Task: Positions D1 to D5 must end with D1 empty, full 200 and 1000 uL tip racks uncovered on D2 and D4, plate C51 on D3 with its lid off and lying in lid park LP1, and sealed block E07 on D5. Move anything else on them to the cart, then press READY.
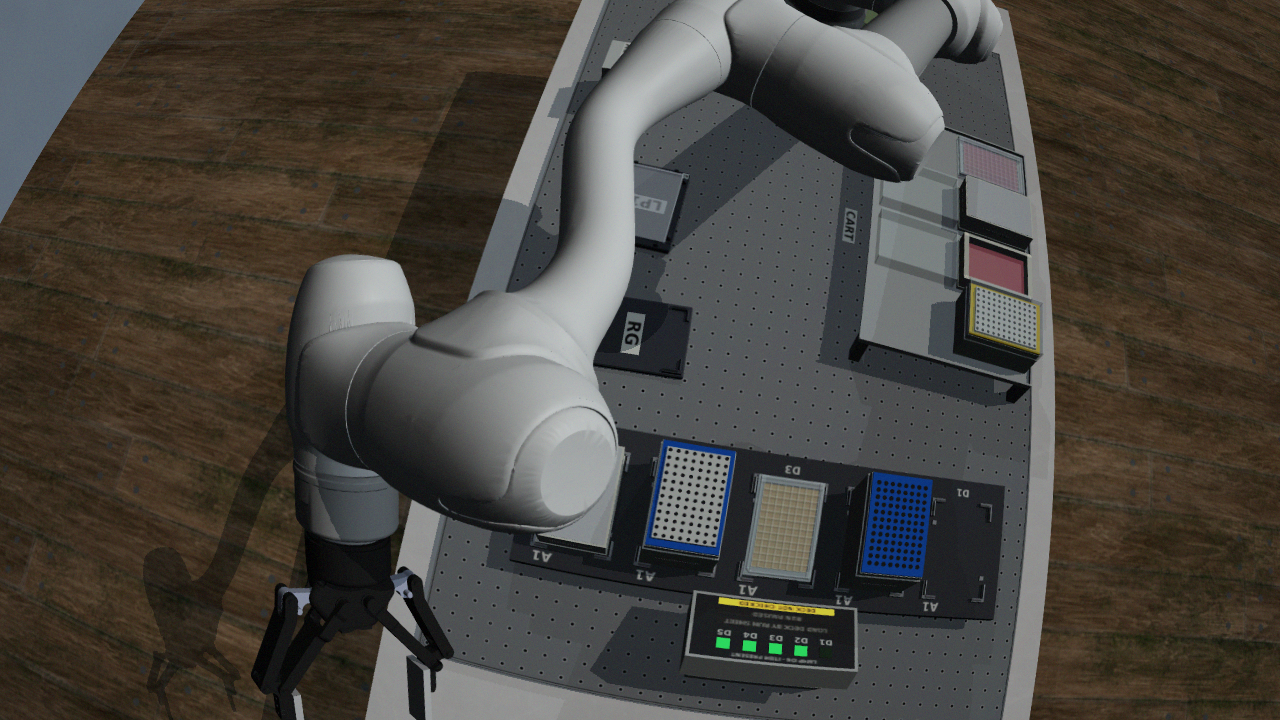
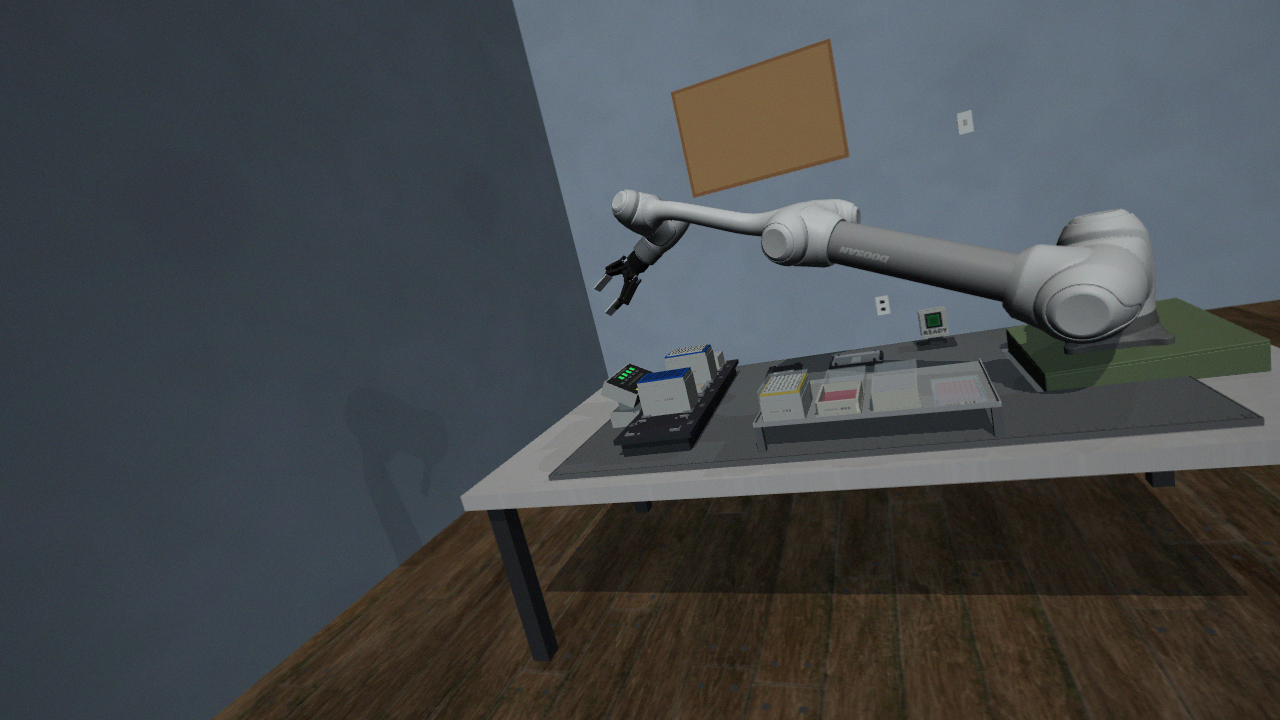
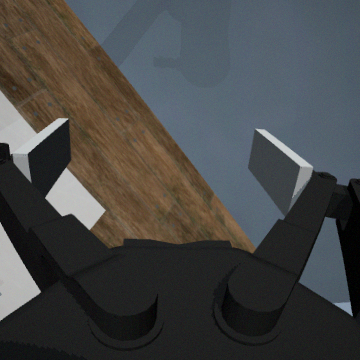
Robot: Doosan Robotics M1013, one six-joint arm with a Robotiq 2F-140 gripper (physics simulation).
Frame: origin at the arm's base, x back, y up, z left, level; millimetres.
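Seen in the pictures: gripper, fingertip midpoint: [image 2: 602, 301] [image 3: 162, 143]; arm's base at its link origin: [image 1: 823, 3].
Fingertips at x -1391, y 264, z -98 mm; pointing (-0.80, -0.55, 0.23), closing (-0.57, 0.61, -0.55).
Observation:
Offsets run from my fingertips to a thing's top centre. "spot": to the spot under its first point.
My gripper [image 1: 352, 698] [image 2: 608, 295] [image 3: 162, 143] is open and empty, high beyond the table's end near D5. D1 [image 1: 962, 546] is empty. A solid-blue tip rack @(dx +448, dy -170, dz +425 mm) [image 1: 897, 526] [image 2: 666, 392] stands on D2, uncovered. A tan-welled plate @(dx +425, dy -244, dz +304 mm) [image 1: 785, 528] sits on D3. A white tip rack with a blue rim @(dx +396, dy -166, dz +183 mm) [image 1: 689, 497] stands on D4, uncovered. A white-topped block @(dx +369, dy -222, dz +62 mm) [image 1: 586, 528] on D5 is partly hidden by the arm. A clear lid @(dx +815, dy -294, dz -33 mm) [image 1: 657, 205] appears to lie in LP1, partly behind the arm. The READY button @(spot: dx +1021, dy -228, dz -113 mm) [image 2: 933, 319] stands at the table's far side, lit green. Labels C51 and E07 are not readable.
The cart @(dx +944, dy -245, dz +424 mm) [image 1: 904, 313] [image 2: 895, 414] bears a yellow-rimmed rack @(dx +793, dy -181, dz +514 mm) [image 1: 1004, 319] [image 2: 785, 398], a red box @(dx +900, dy -220, dz +498 mm) [image 1: 995, 265], a white box @(dx +1007, dy -210, dz +482 mm) [image 1: 998, 210] and a pink plate @(dx +1114, dy -235, dz +467 mm) [image 1: 991, 165]. The status panel @(spot: dx +277, dy -192, dz +330 mm) [image 1: 771, 637] shows "DECK NOT CHECKED" and green D2 to D5 lamps. The RG pad @(dx +615, dy -297, dz +30 mm) [image 1: 662, 349] lies near the arm.

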